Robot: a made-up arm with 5 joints. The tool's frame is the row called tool. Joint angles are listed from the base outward. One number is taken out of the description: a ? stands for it. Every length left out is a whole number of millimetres.
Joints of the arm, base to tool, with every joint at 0 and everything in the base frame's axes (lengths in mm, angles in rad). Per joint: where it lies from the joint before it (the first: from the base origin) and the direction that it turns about. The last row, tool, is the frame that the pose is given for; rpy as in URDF.
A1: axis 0 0 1 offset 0 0 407
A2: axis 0 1 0 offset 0 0 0
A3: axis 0 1 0 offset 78 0 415
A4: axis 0 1 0 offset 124 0 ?
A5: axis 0 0 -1 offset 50 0 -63
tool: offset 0 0 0 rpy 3.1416 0 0
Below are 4 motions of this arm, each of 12 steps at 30 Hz.
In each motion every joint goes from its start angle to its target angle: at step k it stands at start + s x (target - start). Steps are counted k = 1, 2, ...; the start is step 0. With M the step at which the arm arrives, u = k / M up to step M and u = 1 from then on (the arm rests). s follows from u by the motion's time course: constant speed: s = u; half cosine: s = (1 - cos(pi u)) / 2; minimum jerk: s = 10 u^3 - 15 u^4 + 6 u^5.
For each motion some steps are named. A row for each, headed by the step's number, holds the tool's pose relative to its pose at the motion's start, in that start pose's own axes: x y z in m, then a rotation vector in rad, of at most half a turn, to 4 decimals.
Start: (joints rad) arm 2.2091 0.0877 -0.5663 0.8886 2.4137
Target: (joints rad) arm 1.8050 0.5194 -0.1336 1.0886 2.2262
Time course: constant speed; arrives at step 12
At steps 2, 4, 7, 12:
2: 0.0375 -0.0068 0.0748 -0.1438 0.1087 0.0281
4: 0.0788 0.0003 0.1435 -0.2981 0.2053 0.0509
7: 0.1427 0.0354 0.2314 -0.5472 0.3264 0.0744
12: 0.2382 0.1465 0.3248 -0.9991 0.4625 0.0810

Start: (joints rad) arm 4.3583 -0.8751 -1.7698 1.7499 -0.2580
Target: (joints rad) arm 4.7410 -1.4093 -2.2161 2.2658 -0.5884
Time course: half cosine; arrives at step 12
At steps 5, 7, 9, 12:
5: -0.1875 -0.0059 -0.1852 0.0582 0.2005 -0.2010
7: -0.3564 0.0226 -0.2700 0.0924 0.3474 -0.3278
9: -0.5175 0.0658 -0.3056 0.1172 0.4788 -0.4274
12: -0.6260 0.1010 -0.3080 0.1307 0.5667 -0.4868

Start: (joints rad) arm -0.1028 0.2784 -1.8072 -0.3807 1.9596
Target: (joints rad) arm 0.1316 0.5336 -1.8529 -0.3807 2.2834
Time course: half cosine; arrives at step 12
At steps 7, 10, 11, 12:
7: -0.0675 0.1682 0.0238 -0.1835 -0.0635 0.2429
10: -0.1057 0.2508 0.0215 -0.2778 -0.0828 0.3523
11: -0.1122 0.2643 0.0202 -0.2936 -0.0852 0.3697
12: -0.1144 0.2690 0.0197 -0.2990 -0.0860 0.3756

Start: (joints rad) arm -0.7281 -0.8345 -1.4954 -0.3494 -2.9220
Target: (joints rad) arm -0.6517 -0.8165 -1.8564 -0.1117 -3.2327
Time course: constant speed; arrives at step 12
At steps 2, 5, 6, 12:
2: -0.0316 0.0072 0.0034 -0.0089 -0.0161 -0.0403
5: -0.0795 0.0167 0.0050 -0.0202 -0.0413 -0.1006
6: -0.0955 0.0195 0.0046 -0.0234 -0.0499 -0.1207
12: -0.1914 0.0320 -0.0073 -0.0372 -0.1033 -0.2403

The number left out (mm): -547
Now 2 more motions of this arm.
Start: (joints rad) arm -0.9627 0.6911 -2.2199 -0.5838 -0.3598
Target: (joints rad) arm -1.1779 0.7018 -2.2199 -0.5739 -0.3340
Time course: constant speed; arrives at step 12
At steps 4, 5, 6, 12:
4: -0.0253 0.0599 -0.0021 -0.0553 -0.0279 -0.0282
5: -0.0313 0.0750 -0.0033 -0.0693 -0.0348 -0.0352
6: -0.0371 0.0901 -0.0047 -0.0832 -0.0417 -0.0421
12: -0.0689 0.1817 -0.0185 -0.1675 -0.0824 -0.0833

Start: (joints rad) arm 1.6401 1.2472 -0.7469 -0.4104 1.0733
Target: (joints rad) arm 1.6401 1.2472 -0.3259 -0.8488 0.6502
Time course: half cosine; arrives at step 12
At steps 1, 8, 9, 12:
1: -0.0019 0.0035 -0.0008 0.0003 0.0001 -0.0072
8: -0.0788 0.1451 -0.0604 0.0104 0.0080 -0.3173
9: -0.0888 0.1636 -0.0727 0.0116 0.0094 -0.3611
12: -0.1026 0.1889 -0.0917 0.0133 0.0114 -0.4231

